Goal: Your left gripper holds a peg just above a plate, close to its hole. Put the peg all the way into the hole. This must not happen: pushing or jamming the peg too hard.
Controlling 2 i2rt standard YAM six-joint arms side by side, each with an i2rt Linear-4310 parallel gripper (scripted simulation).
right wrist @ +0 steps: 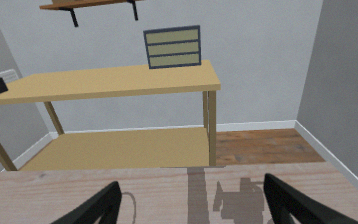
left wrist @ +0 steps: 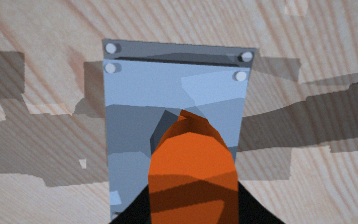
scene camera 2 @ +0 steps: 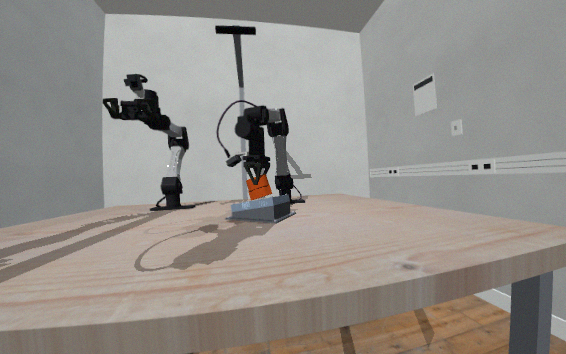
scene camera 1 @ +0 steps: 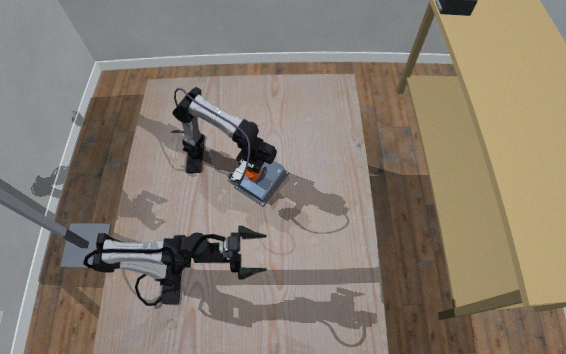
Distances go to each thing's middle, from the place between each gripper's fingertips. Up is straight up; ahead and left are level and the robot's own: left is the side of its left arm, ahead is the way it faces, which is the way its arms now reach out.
My left hand is 3 cm short of the blue-grey plate (scene camera 1: 270, 172), 1 cm to the right of it and 8 cm above it.
My right hand (scene camera 2: 120, 101) is 7 cm past the blue-grey plate, 41 cm to the right of it and 34 cm above it.
